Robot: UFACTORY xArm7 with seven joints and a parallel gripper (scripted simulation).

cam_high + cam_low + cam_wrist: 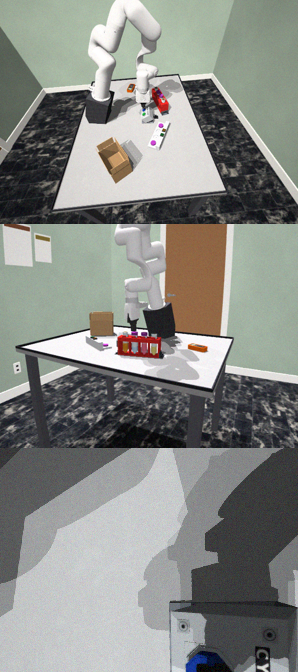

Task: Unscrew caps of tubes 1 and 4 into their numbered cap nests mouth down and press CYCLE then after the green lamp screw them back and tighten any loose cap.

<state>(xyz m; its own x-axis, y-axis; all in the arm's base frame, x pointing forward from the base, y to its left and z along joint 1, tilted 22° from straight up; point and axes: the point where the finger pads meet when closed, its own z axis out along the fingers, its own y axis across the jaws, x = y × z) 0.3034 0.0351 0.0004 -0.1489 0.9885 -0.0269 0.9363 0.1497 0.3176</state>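
The blue key lies 50 mm below my hand. Round my hand: green key: 50 mm below, 40 mm to the right, 10 mm ahead; then grey key housing: 60 mm below, 20 mm to the right, 20 mm ahead; then orange device: 340 mm to the left, 180 mm behind, 100 mm below.
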